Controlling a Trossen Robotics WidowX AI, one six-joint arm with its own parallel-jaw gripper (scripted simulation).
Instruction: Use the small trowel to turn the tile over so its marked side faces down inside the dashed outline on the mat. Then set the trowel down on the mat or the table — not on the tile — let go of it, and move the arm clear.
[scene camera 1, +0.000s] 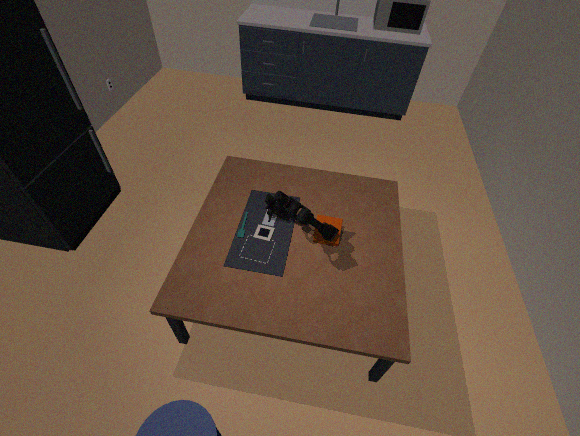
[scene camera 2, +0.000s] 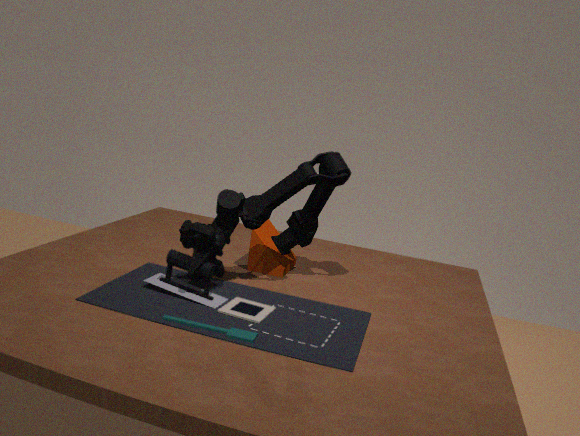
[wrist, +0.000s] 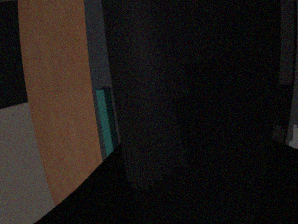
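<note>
Scene camera 2 shows my gripper (scene camera 2: 191, 277), a dark mat (scene camera 2: 130, 294), a grey plate (scene camera 2: 204, 296) and a tile (scene camera 2: 240, 308). Scene camera 1 also shows the dark mat (scene camera 1: 256, 249). The wrist view includes my gripper (wrist: 180, 140); the tile is out of frame in the wrist view.
</note>
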